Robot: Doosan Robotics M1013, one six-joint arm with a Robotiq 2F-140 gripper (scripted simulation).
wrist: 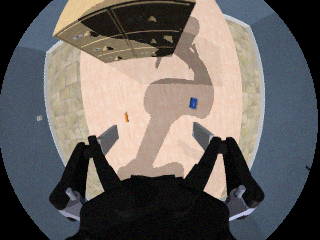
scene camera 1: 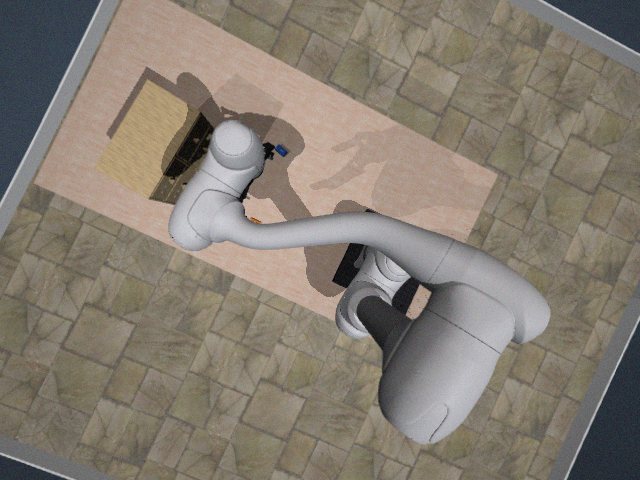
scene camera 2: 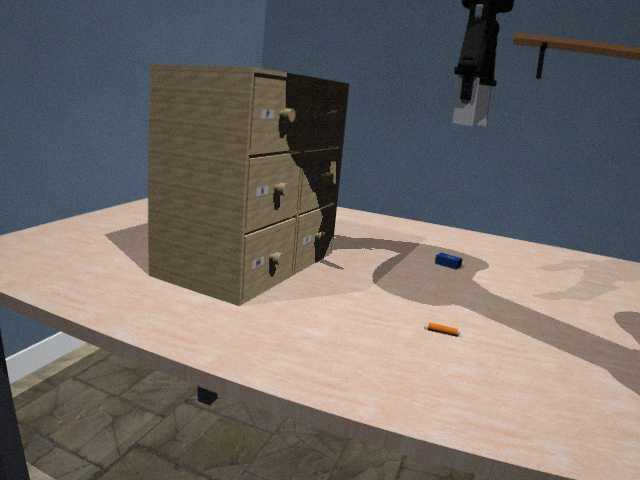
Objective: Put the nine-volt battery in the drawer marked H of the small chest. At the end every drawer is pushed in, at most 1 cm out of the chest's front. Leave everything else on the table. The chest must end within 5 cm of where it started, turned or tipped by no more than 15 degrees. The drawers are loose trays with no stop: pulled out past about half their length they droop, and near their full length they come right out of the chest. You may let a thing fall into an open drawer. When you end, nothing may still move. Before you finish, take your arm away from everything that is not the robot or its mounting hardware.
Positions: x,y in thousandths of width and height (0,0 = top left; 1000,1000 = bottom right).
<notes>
In view: my gripper (scene camera 2: 735,259), a small wooden chest (scene camera 2: 312,243) and a drawer (scene camera 2: 496,389).
The small wooden chest also shows in scene camera 1 (scene camera 1: 243,266). My gripper shows as well in the wrist view (wrist: 483,544).
</notes>
